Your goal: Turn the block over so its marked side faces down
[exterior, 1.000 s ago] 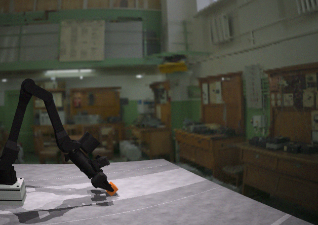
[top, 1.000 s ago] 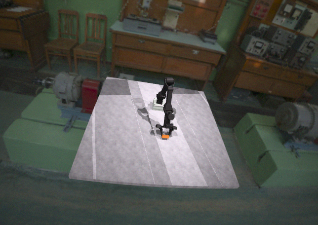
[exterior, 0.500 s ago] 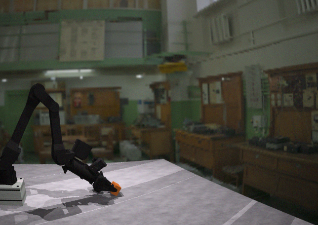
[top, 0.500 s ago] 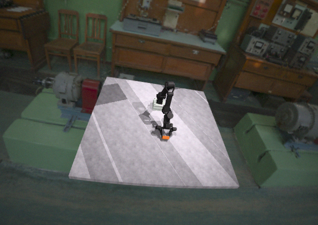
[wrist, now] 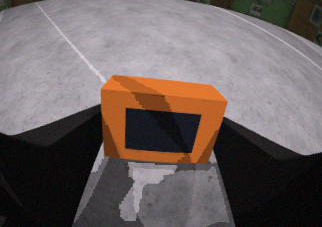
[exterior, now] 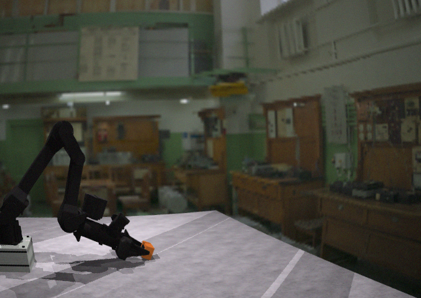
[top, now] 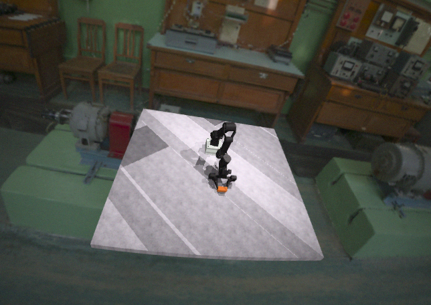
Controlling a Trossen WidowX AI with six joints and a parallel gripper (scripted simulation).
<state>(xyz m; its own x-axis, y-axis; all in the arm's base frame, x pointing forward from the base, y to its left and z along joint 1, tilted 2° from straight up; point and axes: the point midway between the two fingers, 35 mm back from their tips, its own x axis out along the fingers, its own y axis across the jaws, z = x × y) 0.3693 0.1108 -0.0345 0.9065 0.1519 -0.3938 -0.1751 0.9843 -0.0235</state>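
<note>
Right now my gripper tip is 1 cm past the orange block.
</note>
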